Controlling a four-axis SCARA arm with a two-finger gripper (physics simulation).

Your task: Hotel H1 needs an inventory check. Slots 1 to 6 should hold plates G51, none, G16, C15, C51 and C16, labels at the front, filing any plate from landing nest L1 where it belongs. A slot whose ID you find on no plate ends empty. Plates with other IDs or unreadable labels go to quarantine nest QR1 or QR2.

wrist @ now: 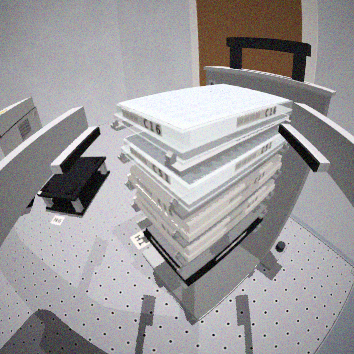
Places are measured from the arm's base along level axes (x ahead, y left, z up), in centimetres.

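Pixels of known places: gripper, between the fingertips: (pixel 188 111).
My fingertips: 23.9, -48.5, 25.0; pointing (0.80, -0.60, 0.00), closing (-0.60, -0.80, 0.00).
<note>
Ahead of a thing's pixels: the offset from my fingertips to its top centre, as dx, dy, dz. "pt": to the spot under its first point. Level surfaces: height alone.
Hotel H1 stands in the middle of the view, its grey back panel @[pt -4.0, -10.5, +0.7] (pixel 315 102) at the right and its H1 tag @[pt +10.7, +2.9, -23.7] (pixel 139 240) at its foot. The top plate C16 @[+1.7, -3.6, +0.3] (pixel 200 107) is clear white, with labels on two sides. Plate C51 @[+1.5, -3.6, -2.6] (pixel 187 182) sits below it. Two cream plates lie lower: the upper one @[+1.5, -3.6, -5.4] (pixel 227 200) seems to read C15, the lower one's @[+1.5, -3.6, -8.2] (pixel 225 220) label is unreadable. A black-edged plate @[pt -2.7, -2.9, -14.6] (pixel 225 252) is at the bottom, its ID unreadable. My gripper (pixel 188 111) is open and empty, its fingers either side of the stack. L1, QR1 and QR2 do not show.
A black raised stand (pixel 75 177) with an N6 tag @[+25.1, +17.4, -23.7] (pixel 57 220) is at the left. A pale box-like device @[pt +50.9, +22.6, -5.9] (pixel 20 125) is at the far left edge. A black handle @[pt +1.2, -11.0, +5.0] (pixel 270 45) tops the hotel. A small black knob @[pt -6.0, -14.8, -22.1] (pixel 281 246) is on the perforated deck @[dz -23.7] (pixel 290 280).
</note>
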